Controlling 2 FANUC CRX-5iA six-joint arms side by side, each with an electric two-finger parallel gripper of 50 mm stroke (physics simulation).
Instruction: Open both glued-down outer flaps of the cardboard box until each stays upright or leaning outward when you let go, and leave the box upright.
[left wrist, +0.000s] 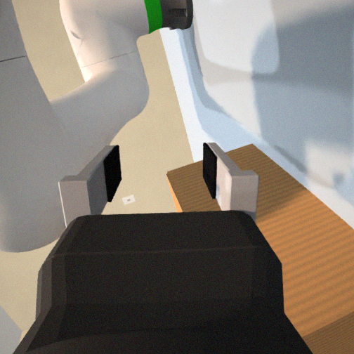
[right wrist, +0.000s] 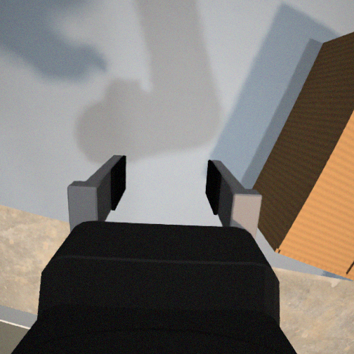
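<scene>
The brown cardboard box (left wrist: 305, 240) (right wrist: 315, 200) shows in part in both views: at the lower right in the left wrist view, and at the right edge in the right wrist view, where a dark side and a lit orange face show. My left gripper (left wrist: 161, 161) is open, with nothing between its fingers; its right finger overlaps the box's corner in the view. My right gripper (right wrist: 166, 174) is open and empty, to the left of the box. I cannot tell the state of the outer flaps from these views.
A white robot arm (left wrist: 110, 75) with a green ring (left wrist: 154, 15) fills the upper left of the left wrist view. The pale blue-grey table (left wrist: 225, 50) (right wrist: 165, 200) carries arm shadows. Beyond its edge lies a beige floor (left wrist: 160, 115) (right wrist: 30, 245).
</scene>
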